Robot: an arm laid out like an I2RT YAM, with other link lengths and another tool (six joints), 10 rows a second.
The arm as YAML. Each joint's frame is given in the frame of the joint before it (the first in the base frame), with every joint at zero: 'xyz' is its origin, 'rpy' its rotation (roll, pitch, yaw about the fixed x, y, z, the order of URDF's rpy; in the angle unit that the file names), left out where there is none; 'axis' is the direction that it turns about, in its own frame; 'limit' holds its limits. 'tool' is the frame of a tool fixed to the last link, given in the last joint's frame.
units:
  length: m
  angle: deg
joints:
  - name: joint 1
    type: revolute
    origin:
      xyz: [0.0, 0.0, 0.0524]
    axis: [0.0, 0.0, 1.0]
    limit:
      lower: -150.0
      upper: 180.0
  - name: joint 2
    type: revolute
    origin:
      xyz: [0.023, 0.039, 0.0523]
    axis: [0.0, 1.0, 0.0]
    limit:
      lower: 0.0
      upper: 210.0
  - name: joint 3
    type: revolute
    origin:
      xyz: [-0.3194, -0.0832, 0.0]
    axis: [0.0, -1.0, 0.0]
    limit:
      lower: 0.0
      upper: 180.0
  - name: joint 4
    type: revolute
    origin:
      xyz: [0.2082, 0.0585, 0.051]
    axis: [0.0, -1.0, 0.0]
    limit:
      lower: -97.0
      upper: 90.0
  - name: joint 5
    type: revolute
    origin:
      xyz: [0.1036, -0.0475, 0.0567]
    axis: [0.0, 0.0, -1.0]
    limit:
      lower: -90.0
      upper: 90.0
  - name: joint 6
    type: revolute
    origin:
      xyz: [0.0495, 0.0, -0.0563]
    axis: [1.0, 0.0, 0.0]
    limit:
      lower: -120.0
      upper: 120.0
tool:
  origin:
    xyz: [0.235, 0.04, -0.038]
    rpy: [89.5, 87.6, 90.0]
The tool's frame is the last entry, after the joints.
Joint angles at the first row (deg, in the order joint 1, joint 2, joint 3, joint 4, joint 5, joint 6):
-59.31 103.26 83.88 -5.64 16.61 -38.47
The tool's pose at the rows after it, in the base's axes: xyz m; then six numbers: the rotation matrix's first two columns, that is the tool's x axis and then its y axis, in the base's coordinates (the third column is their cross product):
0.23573 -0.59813 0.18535 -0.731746 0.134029 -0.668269 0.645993 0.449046 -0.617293
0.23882 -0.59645 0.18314 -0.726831 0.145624 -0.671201 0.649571 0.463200 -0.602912
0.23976 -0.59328 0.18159 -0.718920 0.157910 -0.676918 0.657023 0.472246 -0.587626
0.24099 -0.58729 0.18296 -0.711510 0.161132 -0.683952 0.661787 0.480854 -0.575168
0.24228 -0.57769 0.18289 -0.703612 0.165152 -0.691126 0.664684 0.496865 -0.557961
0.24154 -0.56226 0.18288 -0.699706 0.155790 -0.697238 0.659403 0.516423 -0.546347
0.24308 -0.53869 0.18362 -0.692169 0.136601 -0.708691 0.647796 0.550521 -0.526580
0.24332 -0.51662 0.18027 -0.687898 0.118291 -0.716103 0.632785 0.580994 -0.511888
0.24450 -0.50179 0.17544 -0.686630 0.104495 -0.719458 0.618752 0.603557 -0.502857
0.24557 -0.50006 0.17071 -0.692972 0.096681 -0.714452 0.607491 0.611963 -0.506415
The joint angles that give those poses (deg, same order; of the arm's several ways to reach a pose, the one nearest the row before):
-59.33 104.07 85.34 -6.47 15.70 -38.04
-59.33 104.56 86.98 -8.61 15.13 -37.19
-59.39 104.52 87.66 -10.07 14.68 -36.21
-59.33 103.72 87.44 -10.95 14.10 -35.51
-59.30 102.52 86.78 -12.08 13.07 -34.71
-59.33 99.92 83.81 -11.84 11.56 -34.62
-59.34 96.18 79.87 -11.76 8.84 -34.54
-59.37 92.77 75.56 -11.02 6.41 -34.74
-59.33 90.71 72.50 -10.23 4.72 -35.02
-59.33 90.76 71.64 -9.54 4.23 -35.65

